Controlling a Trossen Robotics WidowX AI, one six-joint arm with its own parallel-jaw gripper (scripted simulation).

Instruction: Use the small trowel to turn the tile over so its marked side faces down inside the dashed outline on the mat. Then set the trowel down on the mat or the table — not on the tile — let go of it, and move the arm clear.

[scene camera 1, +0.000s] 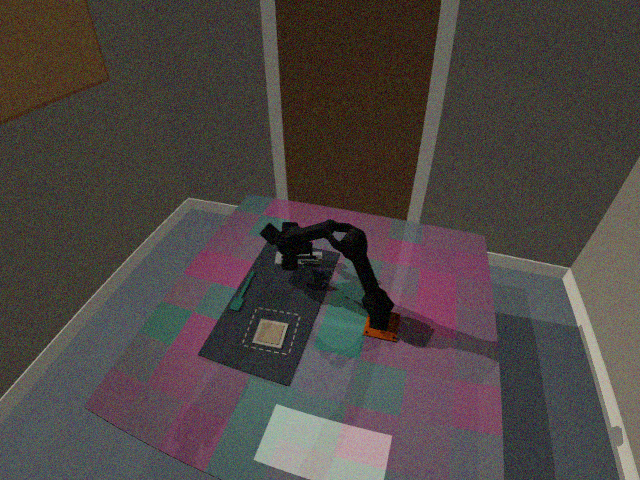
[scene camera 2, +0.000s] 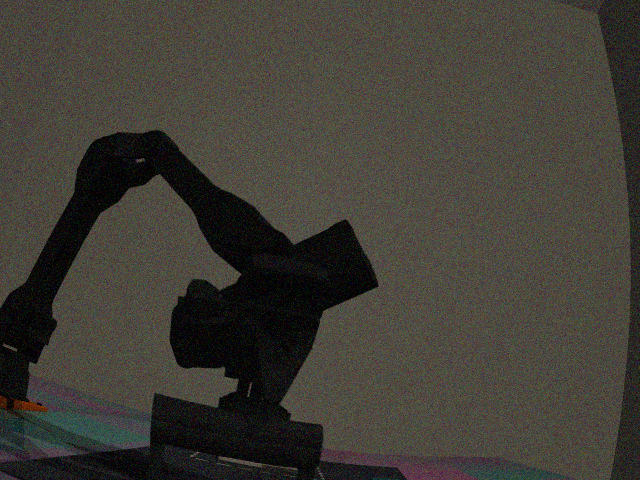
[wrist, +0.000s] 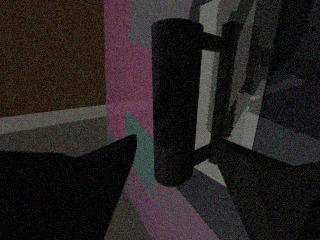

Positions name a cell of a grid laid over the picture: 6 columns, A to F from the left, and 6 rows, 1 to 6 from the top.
Labels:
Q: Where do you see a tile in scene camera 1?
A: C5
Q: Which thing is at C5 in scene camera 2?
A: The gripper.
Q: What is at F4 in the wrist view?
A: A dark mat.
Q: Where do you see a trowel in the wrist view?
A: D2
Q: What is the gripper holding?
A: Nothing.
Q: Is the gripper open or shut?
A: Open.

